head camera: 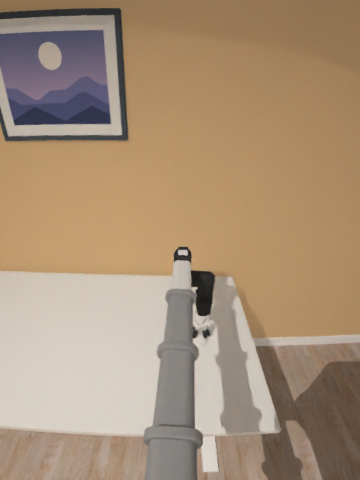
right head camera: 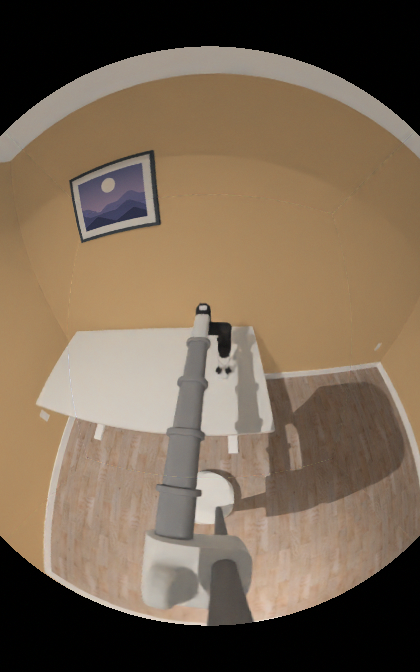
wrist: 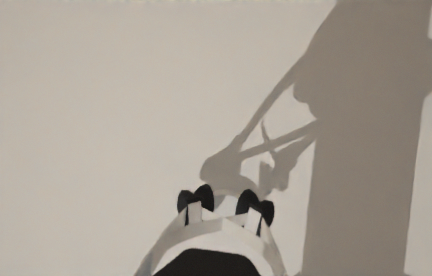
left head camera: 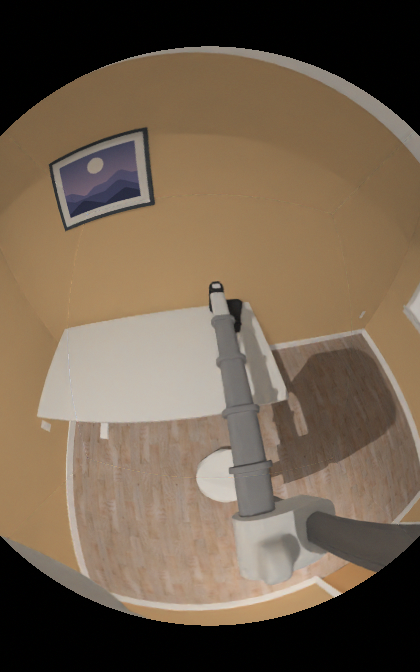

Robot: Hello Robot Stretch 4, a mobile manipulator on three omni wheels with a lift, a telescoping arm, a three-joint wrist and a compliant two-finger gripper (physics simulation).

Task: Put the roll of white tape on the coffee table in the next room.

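Pixels of known places: gripper, fingertip midpoint: (head camera: 199, 336) (right head camera: 222, 372) (wrist: 225, 202); robot's base, link origin: (right head camera: 204, 496).
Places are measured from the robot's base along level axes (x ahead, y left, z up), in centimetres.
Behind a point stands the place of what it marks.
Observation:
The roll of white tape (wrist: 226, 206) {x 68.4, y -8.8, z 71.7 cm} (right head camera: 224, 375) {x 66.1, y -9.7, z 71.7 cm} is between the fingertips in the wrist view, pale against the white table top and partly hidden by the fingers. My gripper (wrist: 225, 202) {x 68.6, y -8.7, z 70.9 cm} (head camera: 201, 333) {x 68.6, y -8.7, z 70.9 cm} (right head camera: 223, 370) {x 68.6, y -8.7, z 70.9 cm} is shut on it, with one black fingertip pad on each side. It points down, low over the right part of the white table (head camera: 90, 350) {x 59.7, y 35.4, z 69.3 cm} (left head camera: 140, 370) (right head camera: 125, 380) {x 59.8, y 47.8, z 69.3 cm}. In the left head view the arm hides the fingers. I cannot tell whether the roll touches the table top. No coffee table in another room shows.
The extended arm (head camera: 175, 390) {x 27.5, y 0.0, z 113.2 cm} (left head camera: 242, 440) (right head camera: 185, 450) {x 17.0, y -1.0, z 113.5 cm} reaches across the table. A round white seat or disc (left head camera: 215, 475) (right head camera: 216, 497) {x 0.8, y -8.5, z 18.7 cm} is in front of the table. The wall with a framed picture (head camera: 60, 100) {x 107.9, y 52.1, z 157.2 cm} is close behind. Shadows fall across the table's right side and the floor.

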